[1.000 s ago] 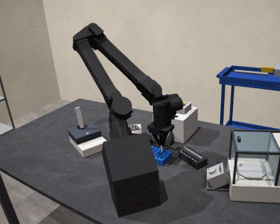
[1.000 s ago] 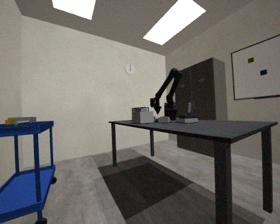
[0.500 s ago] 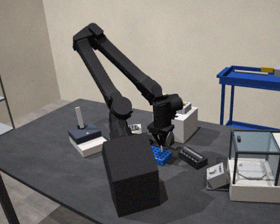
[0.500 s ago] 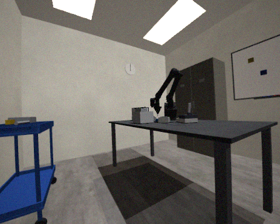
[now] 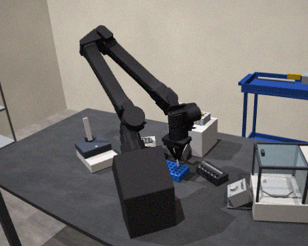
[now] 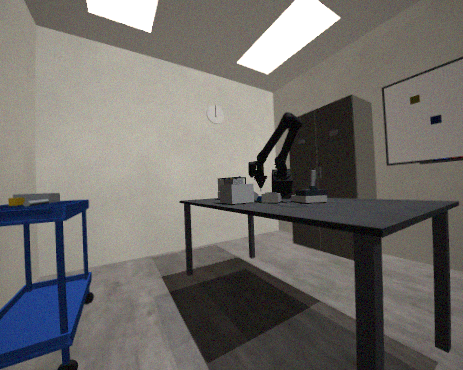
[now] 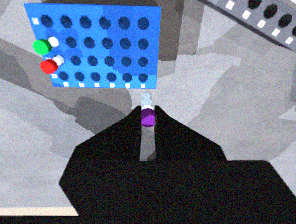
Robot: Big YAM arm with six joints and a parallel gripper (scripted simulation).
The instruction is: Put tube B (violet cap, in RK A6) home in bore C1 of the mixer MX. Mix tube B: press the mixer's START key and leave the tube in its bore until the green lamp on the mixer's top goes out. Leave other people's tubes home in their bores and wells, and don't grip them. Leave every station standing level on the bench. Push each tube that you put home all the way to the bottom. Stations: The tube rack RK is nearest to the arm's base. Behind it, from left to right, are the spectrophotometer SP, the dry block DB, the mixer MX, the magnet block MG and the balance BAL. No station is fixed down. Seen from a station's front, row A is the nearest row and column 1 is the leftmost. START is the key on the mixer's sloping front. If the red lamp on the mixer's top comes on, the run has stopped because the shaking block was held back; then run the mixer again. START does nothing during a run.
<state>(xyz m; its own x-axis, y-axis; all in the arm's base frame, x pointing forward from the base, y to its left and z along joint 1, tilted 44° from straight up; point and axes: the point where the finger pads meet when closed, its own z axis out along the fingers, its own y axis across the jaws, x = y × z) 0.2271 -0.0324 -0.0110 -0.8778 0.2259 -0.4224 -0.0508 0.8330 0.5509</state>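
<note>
Now: the blue rack RK 3 cm ahead of my hand, 5 cm to the left of it and 9 cm below it. Also, from my hand: tube B (2 cm below); dry block DB (9 cm ahead, 26 cm to the left, 8 cm below); dark magnet block MG (9 cm ahead, 11 cm to the right, 9 cm below).
</note>
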